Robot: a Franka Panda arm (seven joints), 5 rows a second.
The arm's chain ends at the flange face. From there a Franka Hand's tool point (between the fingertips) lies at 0.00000 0.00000 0.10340 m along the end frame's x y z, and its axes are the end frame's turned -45 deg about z.
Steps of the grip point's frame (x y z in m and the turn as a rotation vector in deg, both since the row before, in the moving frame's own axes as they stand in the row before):
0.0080, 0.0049, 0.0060, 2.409, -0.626, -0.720
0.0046, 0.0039, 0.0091, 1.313, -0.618, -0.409
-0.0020, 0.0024, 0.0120, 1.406, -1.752, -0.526
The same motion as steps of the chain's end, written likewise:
0.0130, 0.0001, 0.0061, 1.261, -2.146, -0.720
0.0085, 0.0004, 0.0091, 0.491, -1.365, -0.409
0.0043, 0.0027, 0.0121, -0.245, -2.233, -0.526

